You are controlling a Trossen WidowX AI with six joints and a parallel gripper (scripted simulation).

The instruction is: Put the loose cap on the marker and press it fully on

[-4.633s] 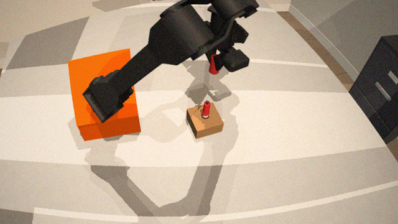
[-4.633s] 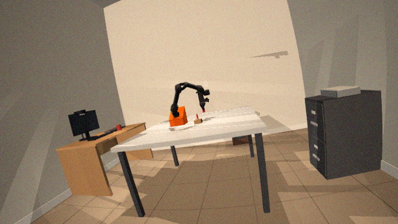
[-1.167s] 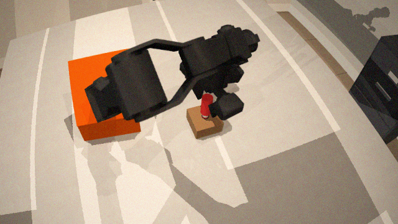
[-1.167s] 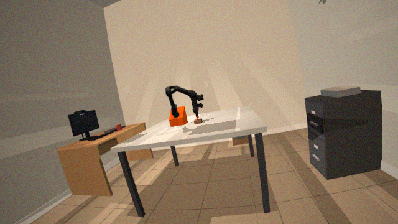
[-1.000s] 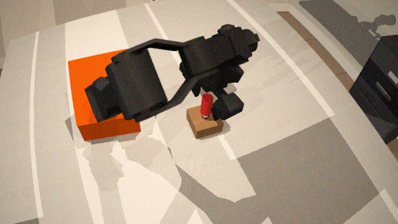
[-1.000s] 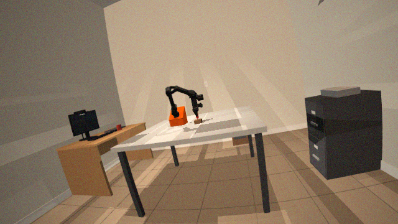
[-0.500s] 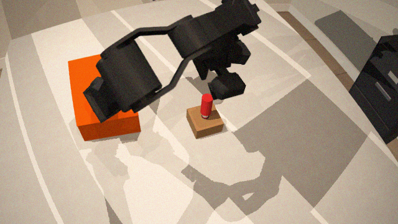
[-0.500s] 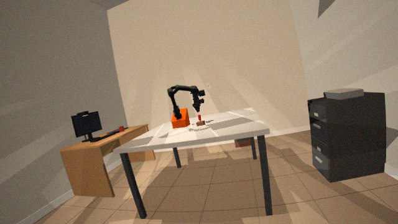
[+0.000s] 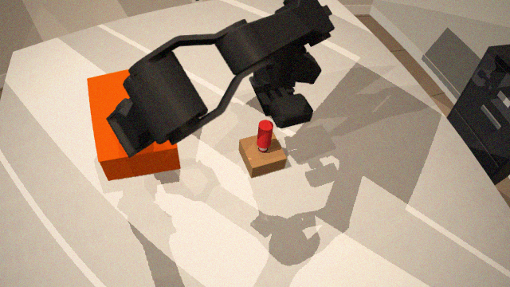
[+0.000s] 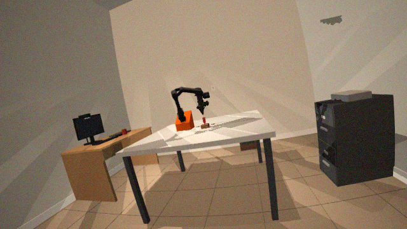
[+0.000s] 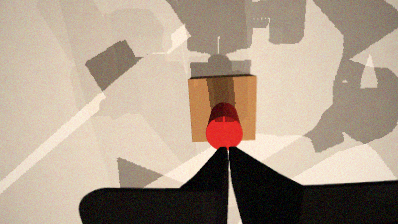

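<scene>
Now: the marker cap 6 cm below my gripper tip.
</scene>
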